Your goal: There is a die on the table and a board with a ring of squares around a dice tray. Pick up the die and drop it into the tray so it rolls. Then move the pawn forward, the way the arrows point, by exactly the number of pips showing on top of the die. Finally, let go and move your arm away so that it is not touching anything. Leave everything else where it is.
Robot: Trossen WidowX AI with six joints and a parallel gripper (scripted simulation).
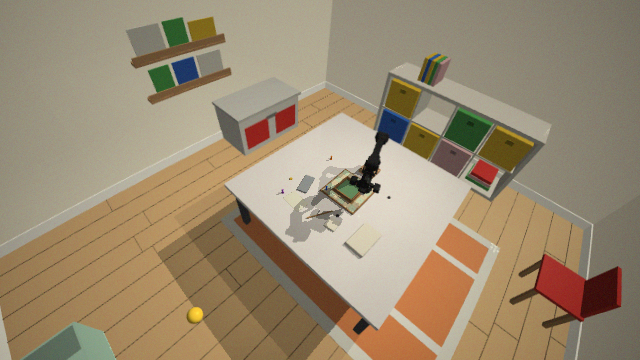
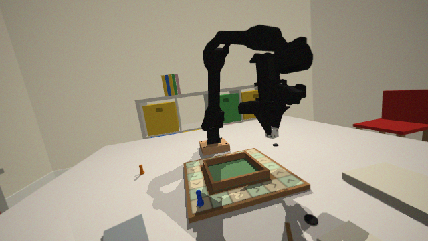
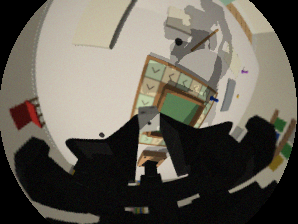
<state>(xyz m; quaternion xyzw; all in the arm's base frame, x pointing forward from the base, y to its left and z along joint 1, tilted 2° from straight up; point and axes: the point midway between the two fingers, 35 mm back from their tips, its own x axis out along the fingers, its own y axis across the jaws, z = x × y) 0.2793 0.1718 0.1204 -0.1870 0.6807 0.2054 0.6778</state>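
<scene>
The blue pawn is 12 cm ahead of my gripper tip, 21 cm to the right of it and 9 cm below it. From my gripper tip the other things lie so: cream pad 16 cm ahead, 22 cm to the left, 11 cm below; then white die right at my gripper tip; then dice tray 1 cm behind, 12 cm to the right, 11 cm below.
</scene>
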